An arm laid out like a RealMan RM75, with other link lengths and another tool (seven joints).
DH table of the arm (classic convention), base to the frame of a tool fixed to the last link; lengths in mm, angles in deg. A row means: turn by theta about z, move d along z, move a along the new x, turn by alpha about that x. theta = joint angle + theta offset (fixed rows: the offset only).
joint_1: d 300.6, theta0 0, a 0, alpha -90
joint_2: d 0, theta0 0, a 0, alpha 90
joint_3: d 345.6, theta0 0, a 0, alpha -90
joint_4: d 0, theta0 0, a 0, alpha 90
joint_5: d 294, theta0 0, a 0, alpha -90
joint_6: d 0, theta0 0, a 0, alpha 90
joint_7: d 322, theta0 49.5, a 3, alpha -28.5
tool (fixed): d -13.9, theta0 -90, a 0, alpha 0
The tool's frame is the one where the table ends.
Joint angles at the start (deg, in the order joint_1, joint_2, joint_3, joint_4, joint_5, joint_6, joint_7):
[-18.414 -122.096 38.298 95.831 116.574 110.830 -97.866]
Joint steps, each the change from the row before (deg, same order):
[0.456 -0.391 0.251 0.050 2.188 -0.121 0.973]
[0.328 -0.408 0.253 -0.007 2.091 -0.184 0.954]
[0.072 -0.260 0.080 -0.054 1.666 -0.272 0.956]
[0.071 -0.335 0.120 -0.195 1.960 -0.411 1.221]
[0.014 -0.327 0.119 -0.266 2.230 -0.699 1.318]
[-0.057 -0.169 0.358 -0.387 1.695 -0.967 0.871]
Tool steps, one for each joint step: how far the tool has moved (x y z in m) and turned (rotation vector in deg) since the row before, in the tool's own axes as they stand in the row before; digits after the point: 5 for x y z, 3 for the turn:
[-0.00880 -0.00707 0.00694 1.088 -1.395 -0.851]
[-0.00736 -0.00629 0.00697 0.997 -1.303 -0.698]
[-0.00428 -0.00559 0.00450 1.014 -0.884 -0.327]
[-0.00487 -0.00652 0.00596 1.137 -1.039 -0.327]
[-0.00460 -0.00829 0.00617 1.420 -1.072 -0.442]
[-0.00168 -0.00718 0.00519 1.177 -0.771 -0.371]

